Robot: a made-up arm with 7 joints. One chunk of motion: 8 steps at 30 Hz.
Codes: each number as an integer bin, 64 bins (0 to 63) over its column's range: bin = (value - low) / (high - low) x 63, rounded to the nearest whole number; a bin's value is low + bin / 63 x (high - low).
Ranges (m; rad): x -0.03..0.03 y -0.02..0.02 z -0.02..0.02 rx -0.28..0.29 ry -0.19..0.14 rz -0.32..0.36
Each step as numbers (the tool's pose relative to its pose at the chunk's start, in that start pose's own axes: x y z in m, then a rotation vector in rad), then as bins.
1 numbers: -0.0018 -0.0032 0.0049 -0.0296 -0.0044 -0.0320
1 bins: 30 26 39 28 35 27
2 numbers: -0.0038 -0.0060 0.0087 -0.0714 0.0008 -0.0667
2 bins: 28 22 45 23 36 23
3 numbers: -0.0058 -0.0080 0.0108 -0.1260 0.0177 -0.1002
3 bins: 25 19 49 17 40 20
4 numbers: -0.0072 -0.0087 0.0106 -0.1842 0.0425 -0.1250
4 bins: 24 18 48 11 44 18
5 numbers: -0.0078 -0.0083 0.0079 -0.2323 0.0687 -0.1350
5 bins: 23 18 44 5 49 17
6 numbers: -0.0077 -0.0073 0.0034 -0.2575 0.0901 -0.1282
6 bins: 23 20 37 2 53 18
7 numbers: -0.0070 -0.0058 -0.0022 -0.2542 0.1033 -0.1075
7 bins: 24 22 28 3 56 20
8 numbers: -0.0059 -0.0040 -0.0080 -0.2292 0.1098 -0.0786
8 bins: 25 25 19 6 57 22
